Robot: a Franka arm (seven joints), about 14 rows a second.
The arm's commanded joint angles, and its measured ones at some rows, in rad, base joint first. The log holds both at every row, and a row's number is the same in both.
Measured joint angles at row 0:
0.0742, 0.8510, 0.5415, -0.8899, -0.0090, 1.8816, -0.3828
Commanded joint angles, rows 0 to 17:
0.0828, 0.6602, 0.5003, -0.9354, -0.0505, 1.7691, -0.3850
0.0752, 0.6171, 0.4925, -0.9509, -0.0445, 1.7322, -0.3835
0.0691, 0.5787, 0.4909, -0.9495, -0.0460, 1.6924, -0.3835
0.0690, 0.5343, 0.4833, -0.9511, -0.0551, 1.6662, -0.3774
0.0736, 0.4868, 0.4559, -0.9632, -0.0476, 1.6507, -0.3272
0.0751, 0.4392, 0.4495, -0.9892, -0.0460, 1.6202, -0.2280
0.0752, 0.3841, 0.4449, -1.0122, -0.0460, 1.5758, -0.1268
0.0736, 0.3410, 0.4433, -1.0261, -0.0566, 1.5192, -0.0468
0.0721, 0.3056, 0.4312, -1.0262, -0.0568, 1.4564, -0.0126
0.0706, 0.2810, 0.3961, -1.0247, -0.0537, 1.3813, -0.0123
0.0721, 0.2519, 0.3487, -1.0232, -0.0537, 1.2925, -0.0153
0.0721, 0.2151, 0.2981, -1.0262, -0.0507, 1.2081, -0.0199
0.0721, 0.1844, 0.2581, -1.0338, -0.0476, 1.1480, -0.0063
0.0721, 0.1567, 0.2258, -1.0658, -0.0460, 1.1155, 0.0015
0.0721, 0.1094, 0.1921, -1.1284, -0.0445, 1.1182, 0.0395
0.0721, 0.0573, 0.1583, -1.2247, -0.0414, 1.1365, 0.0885
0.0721, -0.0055, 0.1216, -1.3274, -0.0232, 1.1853, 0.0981
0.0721, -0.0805, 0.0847, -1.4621, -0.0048, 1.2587, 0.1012
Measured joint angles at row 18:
0.0647, 0.0934, 0.1465, -1.1677, -0.0331, 1.1505, 0.0418
